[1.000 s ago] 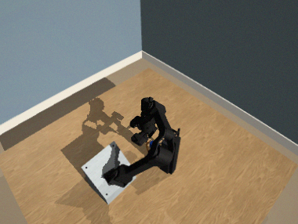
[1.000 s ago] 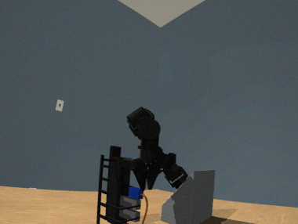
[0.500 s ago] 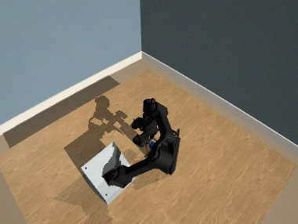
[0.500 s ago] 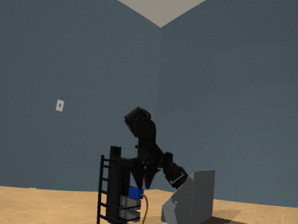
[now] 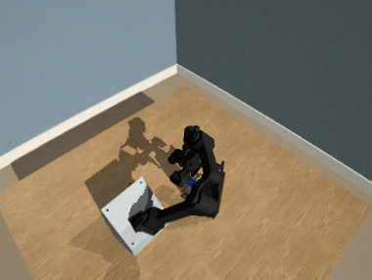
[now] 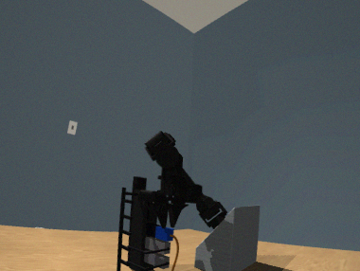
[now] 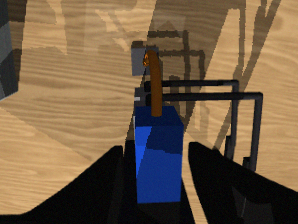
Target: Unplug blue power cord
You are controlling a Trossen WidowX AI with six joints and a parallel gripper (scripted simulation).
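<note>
Right now my gripper tip is 1 cm short of the blue plug, 3 cm to the left of it and 1 cm above it.
</note>
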